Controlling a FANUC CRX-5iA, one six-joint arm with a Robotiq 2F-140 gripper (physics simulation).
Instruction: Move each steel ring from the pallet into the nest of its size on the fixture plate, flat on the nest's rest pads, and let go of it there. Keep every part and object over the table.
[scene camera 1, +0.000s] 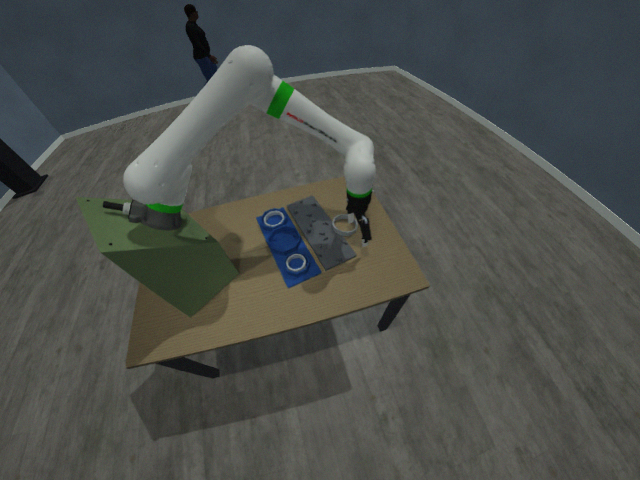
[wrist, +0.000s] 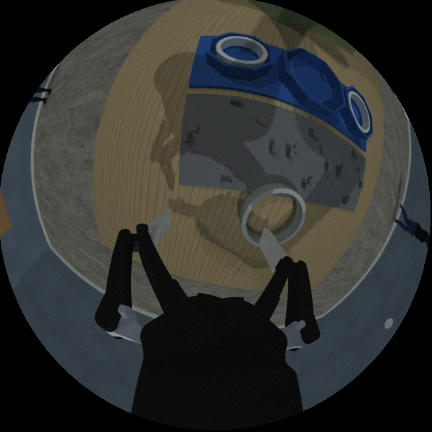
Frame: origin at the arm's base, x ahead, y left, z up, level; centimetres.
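Where they show: gripper, between the fingertips: (scene camera 1: 357, 233); arm's base, origin of its link: (scene camera 1: 161, 221).
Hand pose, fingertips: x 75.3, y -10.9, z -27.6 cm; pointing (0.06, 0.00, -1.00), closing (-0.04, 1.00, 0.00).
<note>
Each offset is from my fingertips to the top centre of the thing. "spot": to the spot under its first point. Level surfaces: height alone.
A large steel ring @(spot: dx -8.1, dy +10.1, dz -2.0 cm) (scene camera 1: 333, 225) (wrist: 300, 212) lies at the pallet's outer edge, overlapping its outline; whether it rests partly on the pallet (scene camera 1: 336, 258) (wrist: 215, 115) is unclear. The blue fixture plate (scene camera 1: 293, 279) (wrist: 200, 75) holds a ring @(spot: dx -31.6, dy -9.1, dz -1.9 cm) (scene camera 1: 296, 272) (wrist: 242, 62) in one end nest and another ring (scene camera 1: 265, 219) (wrist: 351, 107) in the other. The large middle nest (scene camera 1: 284, 240) (wrist: 315, 82) is empty. My gripper (scene camera 1: 358, 230) (wrist: 217, 227) is wide open and empty, above the table beside the large ring. In the wrist view, its right fingertip overlaps the ring's near rim.
The grey pallet carries several small upright pegs and lies alongside the fixture plate. The green robot pedestal (scene camera 1: 170, 273) stands at the table's other end. The wooden table @(dz -6.0 cm) (scene camera 1: 258, 310) (wrist: 130, 150) has an open edge beyond the gripper. A person (scene camera 1: 199, 41) stands behind the table.
</note>
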